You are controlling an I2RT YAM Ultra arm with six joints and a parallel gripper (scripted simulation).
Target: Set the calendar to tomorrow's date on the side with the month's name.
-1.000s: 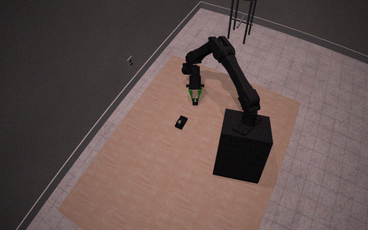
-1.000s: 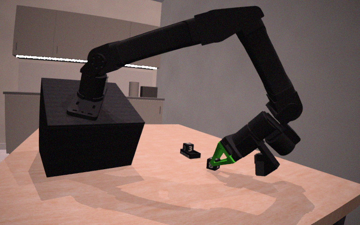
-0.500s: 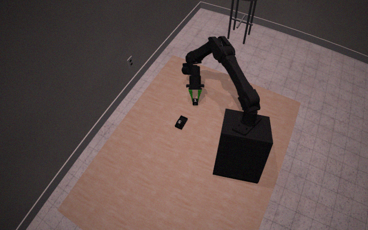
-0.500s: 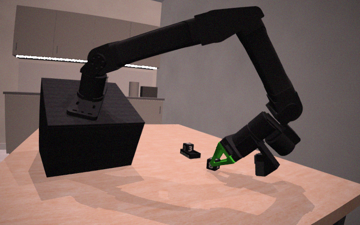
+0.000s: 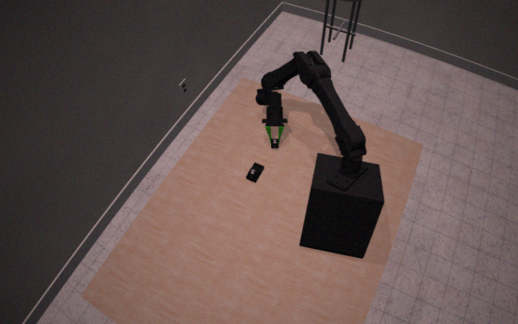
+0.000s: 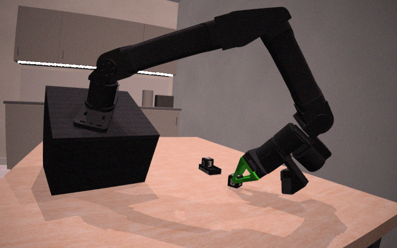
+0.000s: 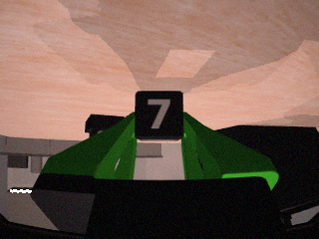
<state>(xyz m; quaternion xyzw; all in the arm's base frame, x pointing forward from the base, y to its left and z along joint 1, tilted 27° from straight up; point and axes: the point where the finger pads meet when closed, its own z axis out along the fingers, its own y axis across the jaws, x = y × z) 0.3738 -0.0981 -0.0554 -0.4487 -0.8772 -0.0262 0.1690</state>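
My hand is 10 mm to the right of the black cube and 10 mm above it. Round my hand: black tray: 20 mm behind, 160 mm to the left, 20 mm below.
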